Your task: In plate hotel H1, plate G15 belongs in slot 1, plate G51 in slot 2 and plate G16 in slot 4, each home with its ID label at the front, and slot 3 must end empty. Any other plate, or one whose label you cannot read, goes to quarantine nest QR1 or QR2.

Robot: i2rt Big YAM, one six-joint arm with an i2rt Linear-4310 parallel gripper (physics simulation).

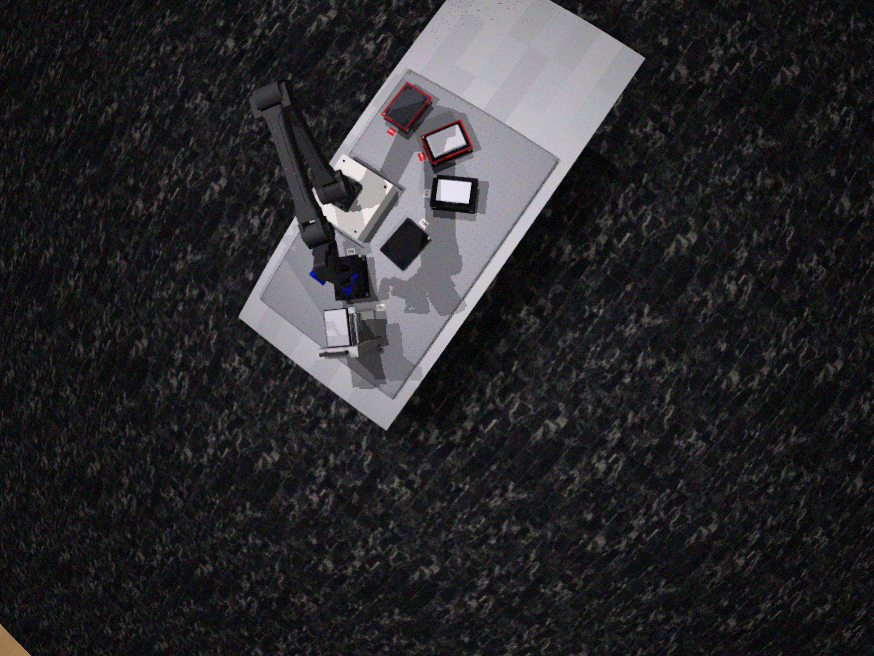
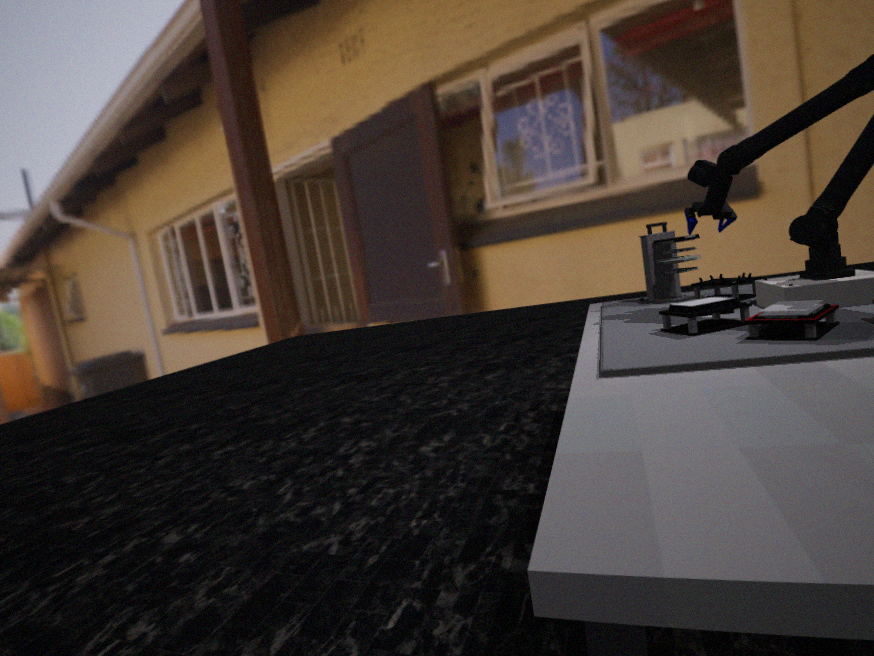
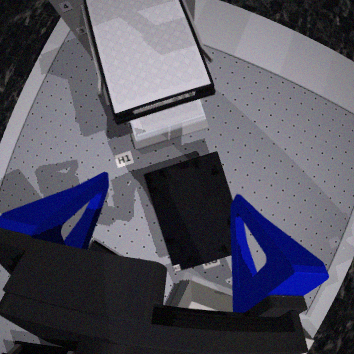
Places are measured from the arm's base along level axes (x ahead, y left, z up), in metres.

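Pixels of known places: gripper, between the fingertips: [image 1: 336,289] [image 2: 704,232] [image 3: 171,189]; arm's base, origin of its link: [image 1: 346,194] [image 2: 826,276].
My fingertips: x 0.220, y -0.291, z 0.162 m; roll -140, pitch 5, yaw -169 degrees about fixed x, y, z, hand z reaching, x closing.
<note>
For each thing: its middle in the pictures, then the offset to it from my fingertips. "*": a spot on its surface instead.
- black nest, middle of its body: [image 3: 194,210] [image 2: 725,287] [image 1: 350,277] 0.041 m back, 0.029 m left, 0.185 m down
- plate hotel H1, middle of its body: [image 3: 145,51] [image 1: 346,337] [image 2: 669,260] 0.094 m ahead, 0.142 m right, 0.081 m down
- white-topped plate with black sides, middle of its body: [image 3: 143,39] [image 1: 337,327] [image 2: 675,239] 0.069 m ahead, 0.110 m right, 0.009 m down
- clear plate, middle of its body: [image 3: 154,79] [image 1: 345,326] [image 2: 678,259] 0.069 m ahead, 0.110 m right, 0.080 m down
- red-rimmed nest, middle of its body: [image 1: 406,107] 0.217 m back, 0.703 m left, 0.200 m down
- dark nest, middle of its body: [image 1: 405,243] 0.067 m ahead, 0.248 m left, 0.214 m down
- hotel's handle, a spot on its surface: [image 2: 656,225] * 0.120 m ahead, 0.164 m right, 0.052 m up
My gripper [image 1: 333,282] [image 2: 705,230] [image 3: 171,189] is open and empty, raised above a black nest [image 1: 361,271] [image 3: 192,210] in front of plate hotel H1 [image 2: 647,264] [image 3: 75,20]. A white-topped plate with black sides [image 1: 337,326] [image 3: 150,55] lies in the hotel's top slot; its front label is too blurred to read. A clear plate [image 3: 170,122] shows below it, lower in the hotel; its label and slot number cannot be told. A white-topped plate [image 1: 446,141] [image 2: 794,309] sits in a red-rimmed quarantine nest. The other red-rimmed nest [image 1: 407,105] shows a dark top without a white plate.
Another white-topped plate [image 1: 453,192] [image 2: 705,302] sits on a black nest in the middle of the mat. A dark nest [image 1: 405,243] stands between it and my gripper. The arm's white base block [image 1: 377,201] stands at the table's side. The hotel's handle [image 2: 656,225] sticks up.
</note>
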